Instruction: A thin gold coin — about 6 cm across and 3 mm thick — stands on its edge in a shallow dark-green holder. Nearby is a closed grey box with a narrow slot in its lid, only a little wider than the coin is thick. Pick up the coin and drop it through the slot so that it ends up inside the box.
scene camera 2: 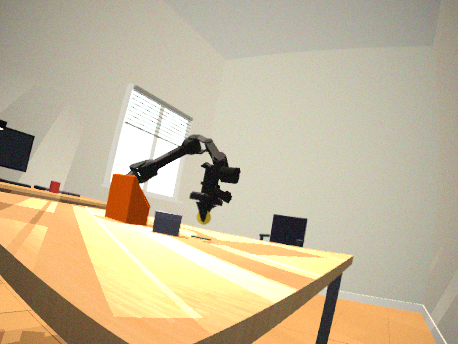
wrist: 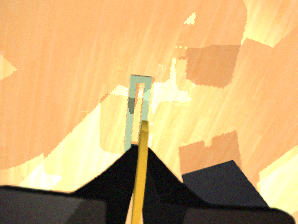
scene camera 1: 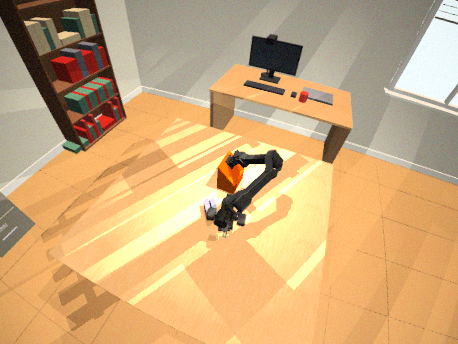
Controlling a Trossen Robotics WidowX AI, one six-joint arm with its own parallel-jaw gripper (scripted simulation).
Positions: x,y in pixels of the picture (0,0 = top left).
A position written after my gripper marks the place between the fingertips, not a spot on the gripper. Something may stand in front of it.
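Here is my gripper (scene camera 2: 203,221), and it is holding a gold coin.
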